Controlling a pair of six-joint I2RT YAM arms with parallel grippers.
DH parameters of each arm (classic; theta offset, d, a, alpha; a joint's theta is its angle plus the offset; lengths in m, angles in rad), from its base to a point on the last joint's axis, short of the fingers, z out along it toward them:
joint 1: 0 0.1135 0.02 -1.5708
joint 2: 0 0 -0.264 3.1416
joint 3: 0.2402 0 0.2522 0
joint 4: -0.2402 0 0.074 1.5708
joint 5: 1.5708 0 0 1.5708
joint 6: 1.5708 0.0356 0 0
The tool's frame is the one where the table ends.
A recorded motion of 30 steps. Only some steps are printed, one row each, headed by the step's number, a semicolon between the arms.
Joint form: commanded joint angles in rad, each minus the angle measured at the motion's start. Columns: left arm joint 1, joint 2, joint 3, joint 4, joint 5, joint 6; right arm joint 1, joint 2, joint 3, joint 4, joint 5, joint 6.
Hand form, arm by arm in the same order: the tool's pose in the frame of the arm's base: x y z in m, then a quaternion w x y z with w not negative. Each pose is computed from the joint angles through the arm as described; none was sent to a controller.
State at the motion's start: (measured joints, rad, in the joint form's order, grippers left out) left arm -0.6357 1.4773 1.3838 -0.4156 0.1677 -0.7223; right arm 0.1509 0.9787 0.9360 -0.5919 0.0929 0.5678
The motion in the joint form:
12: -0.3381 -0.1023 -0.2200 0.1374 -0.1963 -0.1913; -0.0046 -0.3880 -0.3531 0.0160 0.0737 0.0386
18: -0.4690 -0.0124 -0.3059 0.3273 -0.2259 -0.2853; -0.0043 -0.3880 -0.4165 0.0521 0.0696 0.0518
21: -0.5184 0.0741 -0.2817 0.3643 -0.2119 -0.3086; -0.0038 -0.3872 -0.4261 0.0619 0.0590 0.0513
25: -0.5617 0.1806 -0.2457 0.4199 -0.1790 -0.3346; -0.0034 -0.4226 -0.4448 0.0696 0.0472 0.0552
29: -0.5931 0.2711 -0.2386 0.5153 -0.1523 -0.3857; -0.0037 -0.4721 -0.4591 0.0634 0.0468 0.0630
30: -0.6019 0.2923 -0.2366 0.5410 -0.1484 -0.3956; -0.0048 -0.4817 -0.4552 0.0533 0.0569 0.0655
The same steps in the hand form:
12: 0.1793 -0.2620 0.3283 0.31194 0.01845 0.85709 -0.40956; 0.1366 0.0142 0.2585 0.46600 0.23850 0.84549 0.10537
18: 0.1542 -0.3019 0.2890 0.27785 0.02629 0.85307 -0.44089; 0.1381 0.0146 0.2403 0.45372 0.24358 0.85072 0.10524
21: 0.1462 -0.3265 0.2725 0.25152 0.04170 0.85907 -0.44384; 0.1386 0.0151 0.2378 0.45190 0.24089 0.85191 0.10955
25: 0.1393 -0.3543 0.2529 0.22052 0.05781 0.86205 -0.45266; 0.1343 0.0149 0.2363 0.45971 0.23922 0.84680 0.11984
29: 0.1331 -0.3755 0.2309 0.19310 0.05588 0.85912 -0.47063; 0.1278 0.0139 0.2364 0.47077 0.24177 0.83893 0.12700
30: 0.1310 -0.3806 0.2260 0.18822 0.05633 0.85742 -0.47563; 0.1261 0.0132 0.2379 0.47354 0.24548 0.83677 0.12380

